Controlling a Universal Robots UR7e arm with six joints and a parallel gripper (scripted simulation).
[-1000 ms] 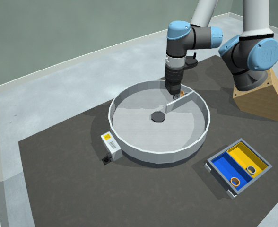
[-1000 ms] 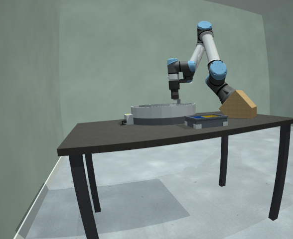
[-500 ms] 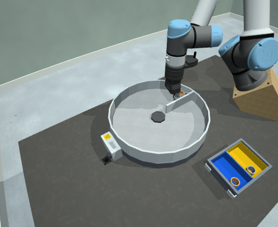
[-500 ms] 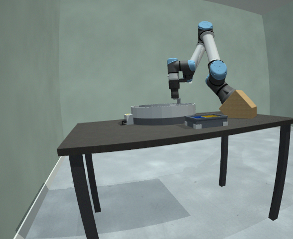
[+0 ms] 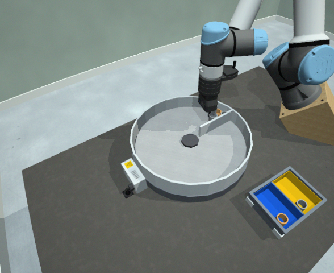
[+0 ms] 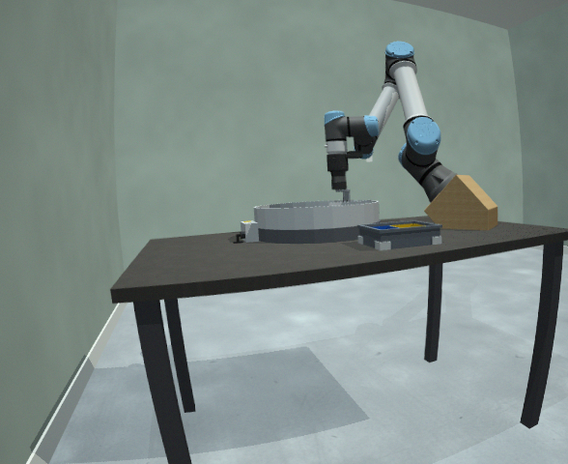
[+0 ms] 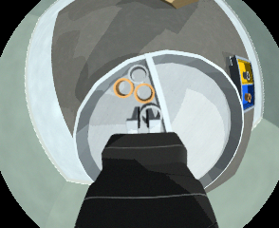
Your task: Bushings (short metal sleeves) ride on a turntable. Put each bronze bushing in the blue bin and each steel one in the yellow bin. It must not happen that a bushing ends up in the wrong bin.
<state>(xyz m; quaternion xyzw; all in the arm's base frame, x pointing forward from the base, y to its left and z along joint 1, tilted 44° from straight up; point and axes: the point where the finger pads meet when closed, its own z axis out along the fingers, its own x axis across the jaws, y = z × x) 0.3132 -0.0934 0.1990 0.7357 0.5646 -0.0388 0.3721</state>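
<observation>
My hand is 70 mm short of the bin, 370 mm to the right of it and 70 mm above it. The rest, counted from my hand: turntable: 130 mm ahead, 10 mm to the left, 50 mm below.
</observation>
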